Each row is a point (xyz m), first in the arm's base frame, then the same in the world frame.
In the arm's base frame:
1: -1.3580 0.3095 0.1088
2: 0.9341 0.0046 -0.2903
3: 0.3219 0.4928 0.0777
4: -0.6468 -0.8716 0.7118
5: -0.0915 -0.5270 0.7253
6: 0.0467 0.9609 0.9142
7: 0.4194 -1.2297 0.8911
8: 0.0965 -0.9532 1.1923
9: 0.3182 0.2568 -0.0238
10: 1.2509 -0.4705 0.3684
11: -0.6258 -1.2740 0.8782
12: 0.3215 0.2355 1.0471
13: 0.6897 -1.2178 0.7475
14: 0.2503 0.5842 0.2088
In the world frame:
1: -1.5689 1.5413 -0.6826
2: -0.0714 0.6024 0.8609
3: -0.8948 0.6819 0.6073
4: -0.5658 0.5189 -1.1441
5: -0.5726 0.2476 -0.5494
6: -1.7363 0.1865 0.4049
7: 0.1464 -0.2470 -0.6932
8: -0.3471 -0.2923 -0.8539
9: -0.6718 0.7414 0.4945
10: 0.1737 -0.1725 0.5456
11: -0.3136 0.3226 -1.4406
12: -1.0989 -0.1560 0.0952
13: 0.3261 -0.2717 -0.4464
14: -1.0542 0.6217 0.5670

